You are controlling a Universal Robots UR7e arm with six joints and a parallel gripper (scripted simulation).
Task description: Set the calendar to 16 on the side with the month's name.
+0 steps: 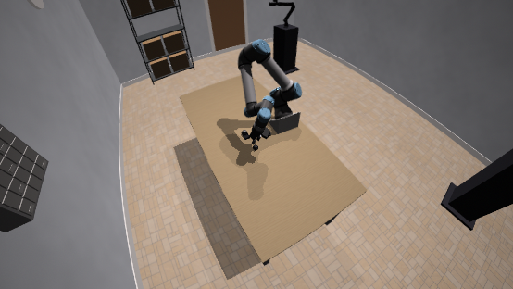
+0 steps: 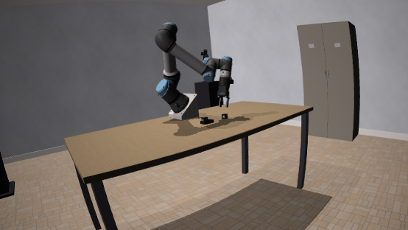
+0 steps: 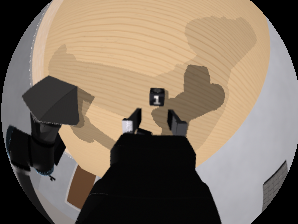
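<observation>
The black date cube lies 8 cm below my hand. From my hand the other things lie so: dark calendar tray (1 cm behind, 16 cm to the right, 8 cm below).
</observation>
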